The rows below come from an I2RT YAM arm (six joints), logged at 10 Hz.
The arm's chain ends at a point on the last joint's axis. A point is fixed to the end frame.
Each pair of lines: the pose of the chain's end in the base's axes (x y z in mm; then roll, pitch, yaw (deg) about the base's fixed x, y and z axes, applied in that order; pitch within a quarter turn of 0, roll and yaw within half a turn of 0), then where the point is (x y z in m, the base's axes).
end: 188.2, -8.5, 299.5, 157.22, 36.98, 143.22
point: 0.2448 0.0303 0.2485
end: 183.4, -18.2, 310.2, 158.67, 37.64, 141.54
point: 0.2415 0.0169 0.2582
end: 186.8, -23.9, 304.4, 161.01, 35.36, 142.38
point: 0.2425 0.0105 0.2494
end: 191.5, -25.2, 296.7, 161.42, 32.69, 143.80
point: 0.2442 0.0117 0.2403
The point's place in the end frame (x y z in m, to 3 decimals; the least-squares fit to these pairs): 0.013 0.039 0.075
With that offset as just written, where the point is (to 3 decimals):
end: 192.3, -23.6, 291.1, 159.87, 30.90, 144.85
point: 0.243 0.017 0.236
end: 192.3, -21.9, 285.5, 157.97, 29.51, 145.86
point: 0.241 0.022 0.231
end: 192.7, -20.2, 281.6, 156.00, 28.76, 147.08
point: 0.240 0.028 0.229
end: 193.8, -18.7, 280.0, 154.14, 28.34, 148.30
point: 0.240 0.032 0.229
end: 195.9, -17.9, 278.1, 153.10, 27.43, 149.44
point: 0.240 0.036 0.228
